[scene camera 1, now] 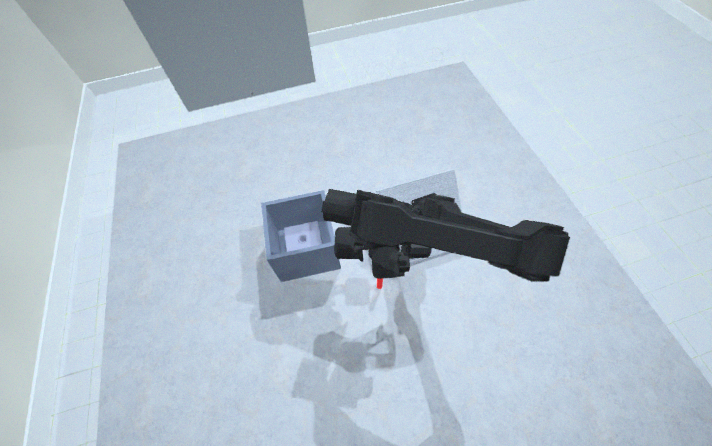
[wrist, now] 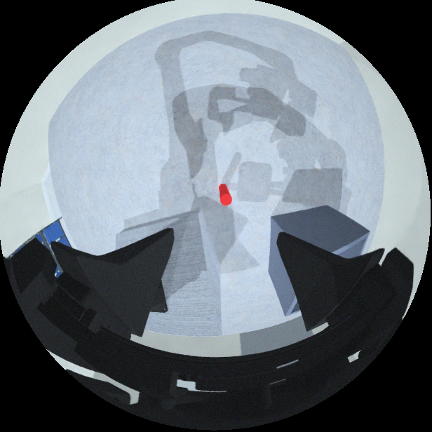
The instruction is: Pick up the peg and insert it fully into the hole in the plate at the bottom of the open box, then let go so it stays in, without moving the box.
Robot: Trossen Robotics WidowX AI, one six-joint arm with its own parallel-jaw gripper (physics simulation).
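Where they show: arm's base, origin of the base link: [scene camera 1: 426, 208].
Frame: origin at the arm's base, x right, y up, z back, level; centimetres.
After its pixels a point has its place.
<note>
A red peg [scene camera 1: 379, 283] @(x -11.6, y -7.8, z -16.6 cm) [wrist: 225, 195] stands upright on the grey mat; in the scene view the arm covers its upper part. My gripper [wrist: 227, 236] is open and empty, with its fingers spread wide above the mat. In the wrist view the peg shows ahead of the gap between the fingertips, near its middle line. In the scene view the fingertips are hidden by the arm. The open blue-grey box [scene camera 1: 304, 266] @(x -2.1, y -5.4, z -32.7 cm) [wrist: 320, 222] stands left of the peg in the scene view. The pale plate [scene camera 1: 315, 237] @(x 5.1, y -5.9, z -28.0 cm) with a dark, empty hole lies at its bottom.
A grey textured slab [scene camera 1: 444, 183] @(x 3.4, y 3.4, z 5.9 cm) [wrist: 195, 305] lies under the arm, right of the box in the scene view. The arm's wrist hangs close to the box's right rim in that view. A large grey block [scene camera 1: 236, 52] stands behind the mat [scene camera 1: 220, 157] @(x 47.9, y -11.7, z -49.6 cm). Blue panels [wrist: 54, 231] show at the wrist view's left edge.
</note>
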